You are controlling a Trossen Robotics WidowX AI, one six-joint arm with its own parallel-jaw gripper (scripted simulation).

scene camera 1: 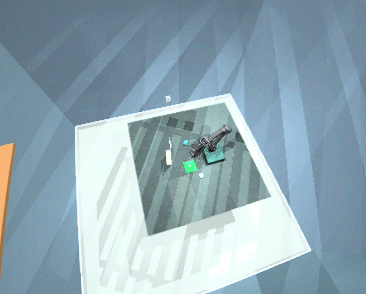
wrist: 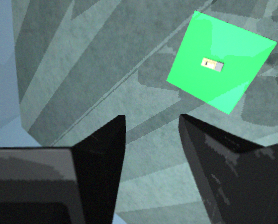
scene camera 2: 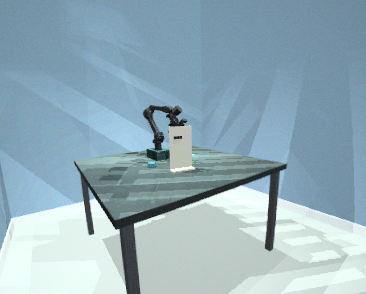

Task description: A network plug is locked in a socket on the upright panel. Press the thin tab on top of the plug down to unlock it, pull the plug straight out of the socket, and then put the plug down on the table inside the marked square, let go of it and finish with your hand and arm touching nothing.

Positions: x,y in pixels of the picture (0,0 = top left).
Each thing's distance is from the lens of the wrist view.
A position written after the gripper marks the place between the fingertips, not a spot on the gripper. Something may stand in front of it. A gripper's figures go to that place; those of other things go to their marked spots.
gripper [wrist: 152,121]: 0.11 m
green marked square [wrist: 206,37]: 0.32 m
